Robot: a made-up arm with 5 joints.
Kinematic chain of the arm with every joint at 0, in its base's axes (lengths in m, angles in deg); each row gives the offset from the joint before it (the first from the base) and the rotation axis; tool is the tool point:
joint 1: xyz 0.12 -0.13 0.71 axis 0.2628 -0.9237 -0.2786
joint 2: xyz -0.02 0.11 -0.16 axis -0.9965 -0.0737 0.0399
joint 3: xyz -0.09 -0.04 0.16 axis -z
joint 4: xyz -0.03 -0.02 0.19 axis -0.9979 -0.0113 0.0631
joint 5: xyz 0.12 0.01 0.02 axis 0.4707 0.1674 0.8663
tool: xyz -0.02 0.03 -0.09
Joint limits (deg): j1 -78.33..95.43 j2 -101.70..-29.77 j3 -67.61..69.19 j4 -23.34..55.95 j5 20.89..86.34
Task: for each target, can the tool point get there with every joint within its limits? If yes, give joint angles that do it. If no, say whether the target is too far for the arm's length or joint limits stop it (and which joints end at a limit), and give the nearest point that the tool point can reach.
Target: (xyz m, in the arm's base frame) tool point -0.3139 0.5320 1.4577
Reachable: no: too far | nearest point 0.0499 -0.1436 0.8709 | short by 0.966 m
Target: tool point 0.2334 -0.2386 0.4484
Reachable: yes | joints 55.47 -94.63 40.03 27.61 51.50
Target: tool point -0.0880 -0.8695 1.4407
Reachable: no: too far | nearest point -0.0319 -0.4265 0.7851 | short by 0.793 m
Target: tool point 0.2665 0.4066 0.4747
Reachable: no: joint limits stop it (at a limit: joint 1, joint 2, joint 3, joint 5) | nearest point 0.0109 -0.0801 0.6085 | short by 0.566 m
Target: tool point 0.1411 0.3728 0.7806
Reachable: no: joint limits stop it (at a limit: joint 1, joint 2, joint 4, joint 5) | nearest point 0.2122 -0.0921 0.8317 | short by 0.473 m
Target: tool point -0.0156 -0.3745 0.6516
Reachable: yes | joints -47.49 -88.08 51.81 16.90 58.31
